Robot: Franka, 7 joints.
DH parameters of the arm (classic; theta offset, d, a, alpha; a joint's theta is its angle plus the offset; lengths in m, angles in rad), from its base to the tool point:
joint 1: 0 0.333 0 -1.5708
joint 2: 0 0 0 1.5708
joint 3: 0 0.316 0.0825 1.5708
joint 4: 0 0 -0.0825 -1.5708
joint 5: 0 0.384 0 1.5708
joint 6: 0 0 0.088 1.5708
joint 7: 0 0.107 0 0
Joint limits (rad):
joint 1: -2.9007..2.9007
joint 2: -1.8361..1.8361
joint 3: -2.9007..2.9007
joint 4: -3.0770..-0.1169
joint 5: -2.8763..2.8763
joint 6: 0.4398..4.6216
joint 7: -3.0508..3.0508
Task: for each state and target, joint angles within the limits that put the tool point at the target. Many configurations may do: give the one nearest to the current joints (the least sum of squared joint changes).
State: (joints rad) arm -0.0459 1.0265 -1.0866 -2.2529 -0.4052 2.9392 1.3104
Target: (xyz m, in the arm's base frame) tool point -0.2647 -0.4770 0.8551
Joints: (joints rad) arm -0.5708 0.4652 -1.9600 -1.5395 -0.2695 2.9888 1.3104
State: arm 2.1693 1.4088 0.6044 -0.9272 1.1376 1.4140 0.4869
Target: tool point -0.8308 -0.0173 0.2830
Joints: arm 2.8187 1.3811 0.7773 -0.6460 1.2755 1.9691 0.4869
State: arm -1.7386 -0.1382 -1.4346 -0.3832 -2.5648 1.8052 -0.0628
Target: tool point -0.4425 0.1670 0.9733
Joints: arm -1.6934 -0.1527 -1.4384 -1.1616 -2.3729 1.5853 -0.0628
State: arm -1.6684 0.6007 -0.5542 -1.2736 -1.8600 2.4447 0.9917
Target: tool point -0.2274 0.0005 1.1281
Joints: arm -1.8949 -0.4397 -0.4966 -0.9435 -1.8601 2.4728 0.9917
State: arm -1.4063 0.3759 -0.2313 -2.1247 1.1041 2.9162 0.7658
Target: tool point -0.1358 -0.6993 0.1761
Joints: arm -1.5102 0.8575 -0.2233 -1.5870 1.0242 2.8639 0.7658
